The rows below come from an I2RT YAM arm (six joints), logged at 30 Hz.
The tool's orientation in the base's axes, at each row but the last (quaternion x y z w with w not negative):
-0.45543 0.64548 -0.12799 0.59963
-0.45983 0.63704 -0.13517 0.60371
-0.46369 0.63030 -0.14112 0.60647
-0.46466 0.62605 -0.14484 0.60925
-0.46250 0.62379 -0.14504 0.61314
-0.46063 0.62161 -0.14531 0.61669
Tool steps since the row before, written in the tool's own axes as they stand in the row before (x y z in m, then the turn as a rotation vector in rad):
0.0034 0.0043 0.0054 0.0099 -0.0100 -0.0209
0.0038 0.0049 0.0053 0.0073 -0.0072 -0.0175
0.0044 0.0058 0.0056 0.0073 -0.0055 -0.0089
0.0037 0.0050 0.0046 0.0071 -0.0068 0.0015
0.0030 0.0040 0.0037 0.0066 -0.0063 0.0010
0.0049 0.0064 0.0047 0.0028 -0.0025 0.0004
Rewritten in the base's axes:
0.0034 0.0019 -0.0066 -0.0129 -0.0208 0.0058
0.0032 0.0018 -0.0073 -0.0115 -0.0161 0.0046
0.0033 0.0019 -0.0083 -0.0045 -0.0119 0.0014
0.0027 0.0016 -0.0071 0.0053 -0.0084 0.0003
0.0023 0.0013 -0.0056 0.0046 -0.0079 0.0003
0.0026 0.0016 -0.0088 0.0019 -0.0033 0.0000

